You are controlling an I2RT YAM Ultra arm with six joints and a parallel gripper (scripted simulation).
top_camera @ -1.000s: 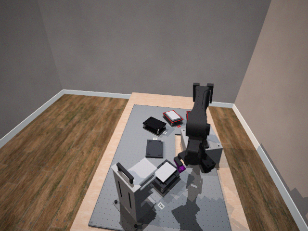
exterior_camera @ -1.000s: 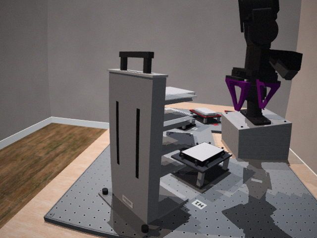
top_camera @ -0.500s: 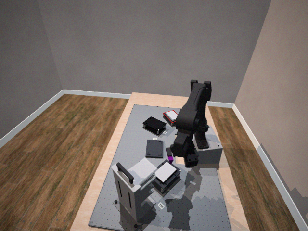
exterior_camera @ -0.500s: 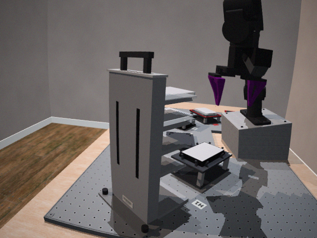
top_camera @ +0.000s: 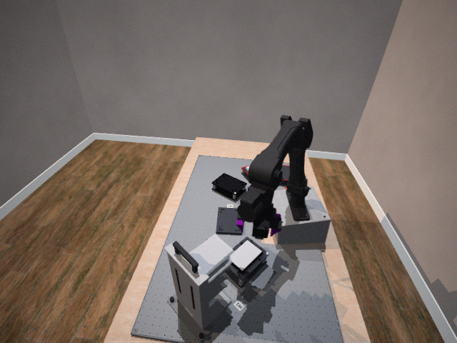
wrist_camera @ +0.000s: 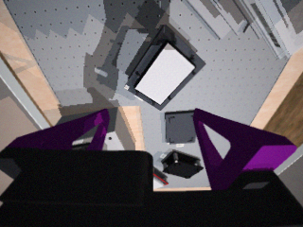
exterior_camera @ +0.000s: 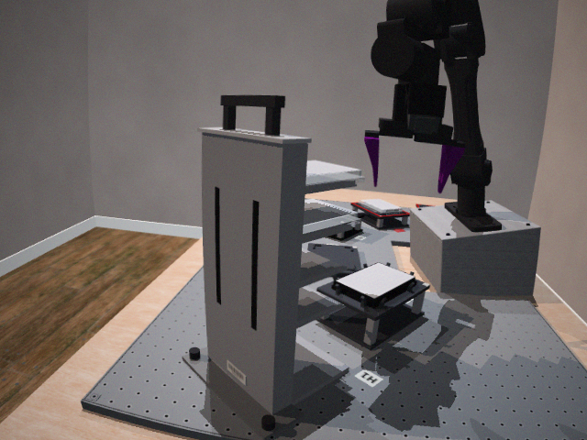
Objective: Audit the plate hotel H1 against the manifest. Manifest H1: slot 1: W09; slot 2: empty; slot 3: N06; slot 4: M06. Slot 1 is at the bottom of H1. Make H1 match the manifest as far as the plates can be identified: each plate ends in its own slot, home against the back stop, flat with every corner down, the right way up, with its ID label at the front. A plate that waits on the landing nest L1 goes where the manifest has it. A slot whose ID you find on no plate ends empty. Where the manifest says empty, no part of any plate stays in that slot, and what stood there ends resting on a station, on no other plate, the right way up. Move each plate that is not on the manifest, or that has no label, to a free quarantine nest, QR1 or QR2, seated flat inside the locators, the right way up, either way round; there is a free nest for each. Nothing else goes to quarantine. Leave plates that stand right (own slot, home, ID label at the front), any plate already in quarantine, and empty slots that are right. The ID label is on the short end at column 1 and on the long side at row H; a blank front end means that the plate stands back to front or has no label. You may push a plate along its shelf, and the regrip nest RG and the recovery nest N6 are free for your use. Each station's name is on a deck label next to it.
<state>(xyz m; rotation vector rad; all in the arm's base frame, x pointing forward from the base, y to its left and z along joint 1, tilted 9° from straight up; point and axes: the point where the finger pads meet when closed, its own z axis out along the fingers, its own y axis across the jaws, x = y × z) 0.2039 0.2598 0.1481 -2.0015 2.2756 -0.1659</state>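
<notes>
Right now my hand is 20 mm short of the dark plate, 20 mm to the left of it and 170 mm above it. The rest, counted from my hand: plate hotel H1: 210 mm ahead, 170 mm to the left, 90 mm below; then black raised nest: 90 mm ahead, 500 mm to the right, 190 mm below; then h1 deck label: 50 mm ahead, 140 mm to the left, 240 mm below.
</notes>
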